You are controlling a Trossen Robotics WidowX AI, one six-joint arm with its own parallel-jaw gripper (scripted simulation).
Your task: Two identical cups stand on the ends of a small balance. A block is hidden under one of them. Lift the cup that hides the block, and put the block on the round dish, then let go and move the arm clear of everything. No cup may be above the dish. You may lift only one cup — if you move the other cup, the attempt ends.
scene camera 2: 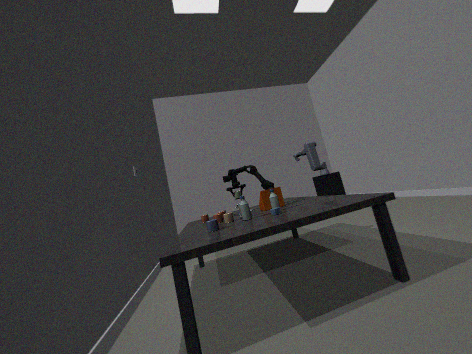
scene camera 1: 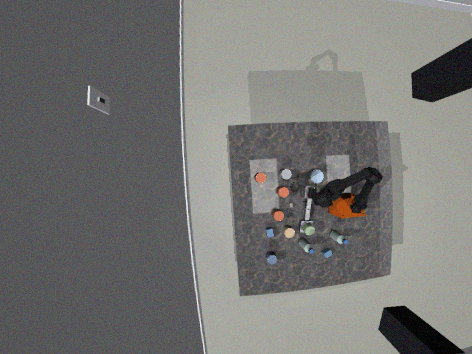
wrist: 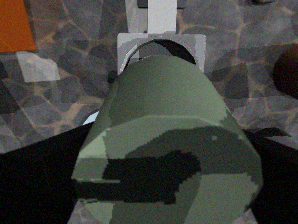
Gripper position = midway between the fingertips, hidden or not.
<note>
My gripper (wrist: 161, 130) holds a green cup.
</note>
